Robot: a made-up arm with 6 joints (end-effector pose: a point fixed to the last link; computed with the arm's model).
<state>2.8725 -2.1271 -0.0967 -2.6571 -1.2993 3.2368</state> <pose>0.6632 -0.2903 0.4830 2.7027 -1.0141 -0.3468</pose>
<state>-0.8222 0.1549 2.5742 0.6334 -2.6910 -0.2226</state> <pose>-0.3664 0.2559 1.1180 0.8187 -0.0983 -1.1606</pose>
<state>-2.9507 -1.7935 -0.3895 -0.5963 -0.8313 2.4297</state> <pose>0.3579 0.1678 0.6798 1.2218 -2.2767 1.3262</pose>
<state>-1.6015 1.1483 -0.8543 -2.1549 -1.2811 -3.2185</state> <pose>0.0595 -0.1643 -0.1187 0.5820 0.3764 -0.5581</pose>
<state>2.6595 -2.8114 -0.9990 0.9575 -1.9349 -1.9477</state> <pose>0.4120 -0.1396 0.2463 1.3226 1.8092 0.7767</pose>
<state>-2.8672 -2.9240 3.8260 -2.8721 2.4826 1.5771</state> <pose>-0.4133 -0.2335 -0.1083 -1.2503 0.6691 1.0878</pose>
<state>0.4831 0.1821 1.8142 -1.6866 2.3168 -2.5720</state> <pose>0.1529 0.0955 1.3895 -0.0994 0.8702 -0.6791</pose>
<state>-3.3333 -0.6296 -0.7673 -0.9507 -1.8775 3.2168</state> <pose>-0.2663 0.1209 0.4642 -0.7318 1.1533 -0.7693</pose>
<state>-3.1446 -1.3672 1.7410 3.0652 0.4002 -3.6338</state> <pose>1.1939 -0.1202 0.3142 -2.5212 -0.1189 -0.5664</pose>
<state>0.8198 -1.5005 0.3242 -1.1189 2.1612 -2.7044</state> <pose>-0.3891 -0.4917 0.8709 0.2237 0.6856 -0.9354</pose>
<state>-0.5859 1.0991 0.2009 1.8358 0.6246 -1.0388</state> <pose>0.8433 -0.5229 0.0164 -0.1917 0.8015 0.3785</pose>
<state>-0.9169 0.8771 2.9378 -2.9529 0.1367 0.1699</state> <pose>0.1860 -0.0538 1.1235 1.0880 -0.9607 1.6976</pose>
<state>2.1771 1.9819 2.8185 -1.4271 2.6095 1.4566</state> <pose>-0.5755 0.8593 0.3561 0.7831 0.5011 -0.4989</pose>
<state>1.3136 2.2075 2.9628 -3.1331 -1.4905 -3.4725</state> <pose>0.1214 0.9213 0.2859 1.6252 -1.8069 1.0360</pose>
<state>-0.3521 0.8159 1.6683 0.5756 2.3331 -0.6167</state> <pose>0.7036 -0.3631 1.0984 -1.0271 -2.3475 1.3352</pose>
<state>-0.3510 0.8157 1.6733 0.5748 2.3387 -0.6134</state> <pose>0.7014 -0.3614 1.1004 -1.0335 -2.3576 1.3379</pose>
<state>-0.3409 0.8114 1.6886 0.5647 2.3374 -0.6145</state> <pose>0.6942 -0.3511 1.1087 -1.0329 -2.3854 1.3405</pose>
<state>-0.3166 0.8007 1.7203 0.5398 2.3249 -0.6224</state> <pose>0.6783 -0.3278 1.1263 -1.0197 -2.4416 1.3421</pose>
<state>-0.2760 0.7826 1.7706 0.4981 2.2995 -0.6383</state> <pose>0.6503 -0.2910 1.1532 -0.9877 -2.5304 1.3431</pose>
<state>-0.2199 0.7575 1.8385 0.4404 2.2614 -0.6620</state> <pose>0.6078 -0.2443 1.1861 -0.9299 -2.6504 1.3440</pose>
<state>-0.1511 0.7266 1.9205 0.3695 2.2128 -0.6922</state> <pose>0.5499 -0.1941 1.2203 0.8023 2.6685 -1.2860</pose>
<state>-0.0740 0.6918 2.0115 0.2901 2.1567 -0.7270</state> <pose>0.4788 -0.1479 1.2507 0.6381 2.6242 -1.2041</pose>
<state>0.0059 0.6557 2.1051 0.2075 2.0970 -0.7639</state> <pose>0.4003 -0.1121 1.2734 0.4683 2.5634 -1.1299</pose>
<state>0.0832 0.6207 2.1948 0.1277 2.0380 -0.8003</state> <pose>0.3219 -0.0896 1.2870 0.3086 2.4893 -1.0680</pose>
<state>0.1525 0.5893 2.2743 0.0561 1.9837 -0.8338</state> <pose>0.2515 -0.0795 1.2923 0.1719 2.4103 -1.0209</pose>
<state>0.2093 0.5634 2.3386 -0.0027 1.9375 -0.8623</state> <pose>0.1947 -0.0783 1.2920 0.0659 2.3372 -0.9887</pose>
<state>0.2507 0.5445 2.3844 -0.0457 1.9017 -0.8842</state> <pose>0.1547 -0.0810 1.2893 -0.0079 2.2804 -0.9703</pose>
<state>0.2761 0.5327 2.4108 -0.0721 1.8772 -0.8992</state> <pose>0.1314 -0.0841 1.2870 -0.0527 2.2454 -0.9636</pose>
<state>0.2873 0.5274 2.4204 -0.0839 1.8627 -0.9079</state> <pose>0.1224 -0.0854 1.2861 -0.0745 2.2323 -0.9662</pose>
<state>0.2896 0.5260 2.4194 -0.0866 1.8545 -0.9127</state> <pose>0.1219 -0.0853 1.2865 -0.0827 2.2334 -0.9743</pose>
